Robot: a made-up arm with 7 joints. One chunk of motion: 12 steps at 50 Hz.
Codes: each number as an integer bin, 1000 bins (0 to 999) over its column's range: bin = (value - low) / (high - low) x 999, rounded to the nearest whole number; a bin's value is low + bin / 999 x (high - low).
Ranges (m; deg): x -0.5..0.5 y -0.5..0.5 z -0.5..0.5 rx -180..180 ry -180..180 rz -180..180
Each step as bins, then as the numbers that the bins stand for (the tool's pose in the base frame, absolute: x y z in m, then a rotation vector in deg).
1 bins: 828 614 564 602 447 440
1 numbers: 0.3288 0.1146 0.0646 36.94 -18.92 -21.44
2 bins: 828 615 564 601 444 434
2 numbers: 0.3288 0.1156 0.0646 36.58 -20.00 -23.60
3 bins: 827 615 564 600 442 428
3 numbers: 0.3278 0.1156 0.0646 36.22 -20.72 -25.77
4 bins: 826 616 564 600 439 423
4 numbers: 0.3268 0.1166 0.0646 36.22 -21.80 -27.57
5 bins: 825 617 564 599 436 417
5 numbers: 0.3258 0.1176 0.0646 35.86 -22.88 -29.73
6 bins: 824 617 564 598 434 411
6 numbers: 0.3248 0.1176 0.0646 35.50 -23.60 -31.89
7 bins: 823 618 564 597 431 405
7 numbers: 0.3238 0.1186 0.0646 35.14 -24.68 -34.05
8 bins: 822 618 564 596 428 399
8 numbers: 0.3228 0.1186 0.0646 34.77 -25.77 -36.22
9 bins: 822 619 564 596 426 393
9 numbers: 0.3228 0.1196 0.0646 34.77 -26.49 -38.38
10 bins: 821 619 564 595 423 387
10 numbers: 0.3218 0.1196 0.0646 34.41 -27.57 -40.54
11 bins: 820 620 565 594 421 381
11 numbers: 0.3208 0.1206 0.0656 34.05 -28.29 -42.70
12 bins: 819 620 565 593 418 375
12 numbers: 0.3198 0.1206 0.0656 33.69 -29.37 -44.86
